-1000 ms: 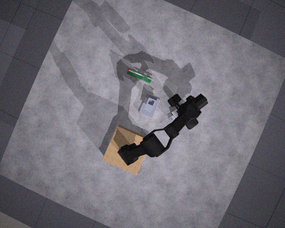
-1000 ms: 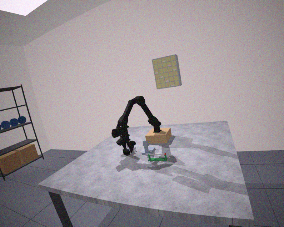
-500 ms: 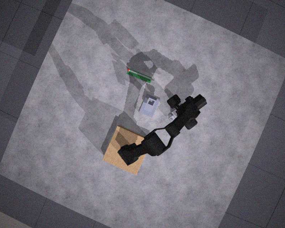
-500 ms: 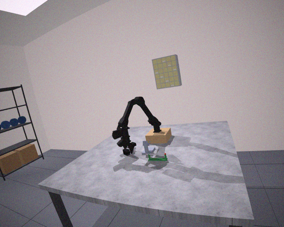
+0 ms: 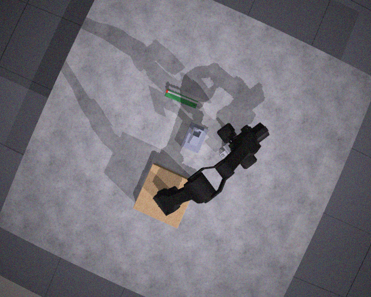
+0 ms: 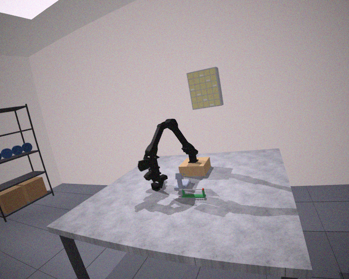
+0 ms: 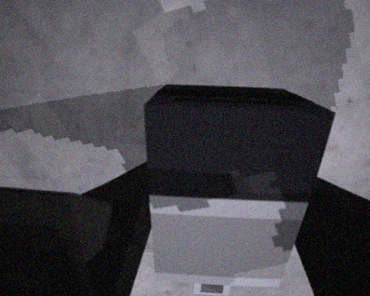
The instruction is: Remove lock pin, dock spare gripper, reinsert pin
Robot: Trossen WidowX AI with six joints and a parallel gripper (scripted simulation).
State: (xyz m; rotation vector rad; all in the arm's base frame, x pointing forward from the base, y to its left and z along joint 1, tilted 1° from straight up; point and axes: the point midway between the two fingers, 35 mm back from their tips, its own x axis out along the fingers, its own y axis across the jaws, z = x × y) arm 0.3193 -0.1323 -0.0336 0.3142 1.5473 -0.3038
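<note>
Now: gripper tip 20 mm below the spare gripper, 10 mm to the right of it and 10 mm past it. The rest, counted from my gripper tip: green cradle: 290 mm to the left, 60 mm ahead, 20 mm above; socket mount: 160 mm to the left, 40 mm behind, 40 mm above.
</note>
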